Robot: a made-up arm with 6 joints. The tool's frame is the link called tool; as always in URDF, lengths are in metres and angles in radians. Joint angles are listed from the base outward.
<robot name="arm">
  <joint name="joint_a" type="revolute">
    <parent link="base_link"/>
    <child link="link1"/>
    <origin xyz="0 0 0.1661" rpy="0 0 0"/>
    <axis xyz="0 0 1"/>
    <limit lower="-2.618" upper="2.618"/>
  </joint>
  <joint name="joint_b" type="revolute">
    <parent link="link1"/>
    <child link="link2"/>
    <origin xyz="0 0 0" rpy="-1.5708 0 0"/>
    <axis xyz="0 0 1"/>
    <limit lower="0" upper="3.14"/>
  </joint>
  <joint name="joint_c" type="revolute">
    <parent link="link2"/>
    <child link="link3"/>
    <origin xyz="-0.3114 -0.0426 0" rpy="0 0 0"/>
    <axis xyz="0 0 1"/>
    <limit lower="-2.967" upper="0"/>
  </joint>
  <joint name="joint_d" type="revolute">
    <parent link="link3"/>
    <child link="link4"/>
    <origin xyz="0.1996 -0.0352 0" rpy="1.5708 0 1.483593"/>
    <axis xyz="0 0 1"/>
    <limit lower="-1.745" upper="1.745"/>
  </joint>
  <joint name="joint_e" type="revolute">
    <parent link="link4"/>
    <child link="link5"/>
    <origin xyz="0 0 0" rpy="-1.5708 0 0"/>
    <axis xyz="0 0 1"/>
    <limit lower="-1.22" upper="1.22"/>
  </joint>
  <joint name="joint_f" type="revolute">
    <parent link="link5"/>
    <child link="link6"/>
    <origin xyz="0.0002 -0.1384 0" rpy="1.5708 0 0"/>
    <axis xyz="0 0 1"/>
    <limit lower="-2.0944" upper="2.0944"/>
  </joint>
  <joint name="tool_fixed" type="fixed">
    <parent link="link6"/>
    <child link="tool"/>
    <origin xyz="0 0 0" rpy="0 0 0"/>
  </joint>
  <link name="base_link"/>
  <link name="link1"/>
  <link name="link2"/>
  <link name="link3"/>
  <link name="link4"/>
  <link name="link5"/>
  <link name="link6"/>
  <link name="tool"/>
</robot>
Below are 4 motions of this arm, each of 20 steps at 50 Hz.
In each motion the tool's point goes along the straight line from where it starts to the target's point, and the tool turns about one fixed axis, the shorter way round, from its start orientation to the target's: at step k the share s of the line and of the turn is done. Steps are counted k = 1, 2, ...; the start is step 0. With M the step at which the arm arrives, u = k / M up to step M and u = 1 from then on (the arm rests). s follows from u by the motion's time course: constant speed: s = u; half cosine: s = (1 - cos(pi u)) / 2; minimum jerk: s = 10 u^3 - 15 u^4 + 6 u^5.
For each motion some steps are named. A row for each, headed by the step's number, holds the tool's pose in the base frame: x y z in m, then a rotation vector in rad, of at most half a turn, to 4 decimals.
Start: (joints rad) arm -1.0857 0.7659 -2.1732 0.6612 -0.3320 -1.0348
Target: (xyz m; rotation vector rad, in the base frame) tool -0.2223 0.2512 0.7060 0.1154 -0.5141 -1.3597
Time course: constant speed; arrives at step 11
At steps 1, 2, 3, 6, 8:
1: -0.1367 0.1901 0.7447 0.1358 -0.2911 -1.4488
2: -0.1453 0.1962 0.7408 0.1338 -0.3137 -1.4404
3: -0.1538 0.2023 0.7370 0.1318 -0.3361 -1.4319
6: -0.1795 0.2207 0.7253 0.1257 -0.4032 -1.4057
8: -0.1966 0.2329 0.7176 0.1216 -0.4477 -1.3877

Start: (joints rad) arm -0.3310 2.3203 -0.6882 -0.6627 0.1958 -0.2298
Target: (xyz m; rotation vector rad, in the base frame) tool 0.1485 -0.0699 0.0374 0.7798 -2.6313 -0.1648
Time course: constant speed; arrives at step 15
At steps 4, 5, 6, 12, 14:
4: 0.2079 -0.0894 0.0301 0.8098 -2.7940 -0.0194
5: 0.2025 -0.0876 0.0307 0.8072 -2.7794 -0.0332
6: 0.1971 -0.0859 0.0314 0.8046 -2.7648 -0.0469
12: 0.1647 -0.0752 0.0354 0.7883 -2.6763 -0.1265
14: 0.1539 -0.0717 0.0367 0.7827 -2.6463 -0.1521

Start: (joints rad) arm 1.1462 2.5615 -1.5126 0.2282 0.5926 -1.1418
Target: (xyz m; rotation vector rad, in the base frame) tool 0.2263 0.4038 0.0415 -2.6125 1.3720 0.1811
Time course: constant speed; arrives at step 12
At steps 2, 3, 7, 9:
2: 0.1678 0.3904 0.0139 -2.6903 1.5219 0.1978
3: 0.1736 0.3917 0.0167 -2.6828 1.5067 0.1961
7: 0.1970 0.3971 0.0277 -2.6522 1.4463 0.1894
9: 0.2087 0.3998 0.0332 -2.6365 1.4164 0.1861

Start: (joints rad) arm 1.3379 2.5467 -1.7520 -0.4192 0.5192 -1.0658
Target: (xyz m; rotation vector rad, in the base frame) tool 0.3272 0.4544 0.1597 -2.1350 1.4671 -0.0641
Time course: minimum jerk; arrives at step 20
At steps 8, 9, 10, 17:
8: 0.2008 0.4700 0.0928 -2.5520 0.8717 -0.2302
9: 0.2173 0.4679 0.1016 -2.5051 0.9560 -0.2085
10: 0.2346 0.4658 0.1107 -2.4537 1.0419 -0.1858
17: 0.3223 0.4550 0.1571 -2.1537 1.4461 -0.0706

